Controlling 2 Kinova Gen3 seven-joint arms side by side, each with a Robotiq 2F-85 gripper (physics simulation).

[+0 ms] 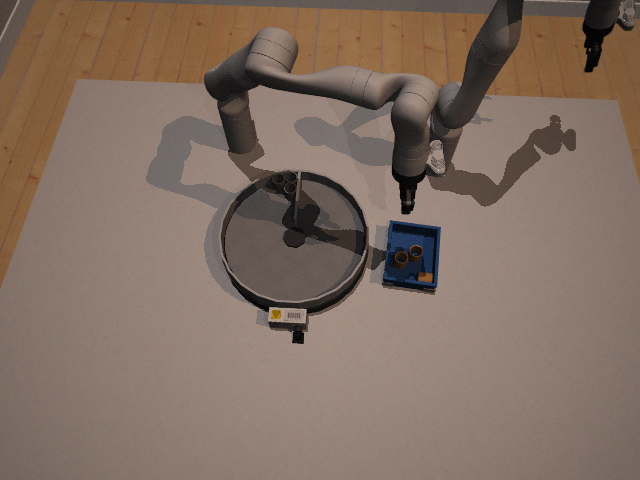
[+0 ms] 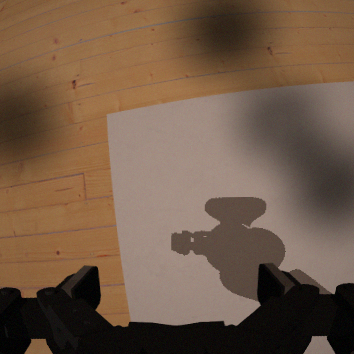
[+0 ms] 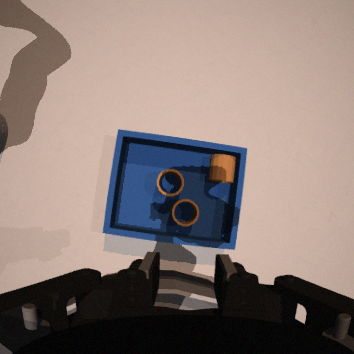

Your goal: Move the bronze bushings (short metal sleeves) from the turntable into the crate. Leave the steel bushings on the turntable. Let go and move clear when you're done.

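Places are measured from the left arm's base along level axes (x left, y back, z up), in millimetres.
Pixels of known places: left gripper, between the fingertips: [image 1: 587, 59] [image 2: 177, 283]; right gripper, between the fingertips: [image 1: 405, 206] [image 3: 186, 269]; right arm's base, origin of its link: [image 1: 241, 142].
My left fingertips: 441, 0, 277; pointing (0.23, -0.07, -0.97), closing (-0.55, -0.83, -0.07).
Behind a point stands the place of what it marks, as x, y, z.
Two bronze bushings [image 1: 400, 265] {-270, -284, 29} [image 1: 415, 258] {-222, -282, 32} [image 3: 158, 182] {-207, -250, 43} [image 3: 173, 212] {-254, -252, 43} stand upright in the blue crate [image 1: 438, 258] {-169, -314, 51} [image 3: 180, 140] {-166, -302, 50}. A third bronze bushing [image 1: 425, 277] {-227, -348, 42} [image 3: 222, 168] {-226, -342, 43} lies on its side in a corner of the crate. Several dark bushings, among them one nearest the hub [image 1: 290, 193] {-481, 28, 89}, stand grouped in shade by the back rim of the turntable [image 1: 258, 268] {-647, -144, 53}; their metal is hard to tell. My right gripper [image 1: 407, 209] {-272, -238, 288} [image 3: 186, 269] {-272, -238, 288} is open and empty, above and behind the crate. My left gripper [image 1: 591, 68] {441, 0, 277} [image 2: 177, 283] {441, 0, 277} is open and empty at the far upper right.
A thin upright divider [image 1: 297, 198] {-468, 3, 90} runs from the turntable's back rim toward its dark hub [image 1: 294, 238] {-520, -100, 61}, beside the grouped bushings. A white labelled box [image 1: 287, 315] {-622, -305, 58} sits at the turntable's front. My right arm [image 1: 330, 85] {-412, -95, 616} spans behind the turntable.
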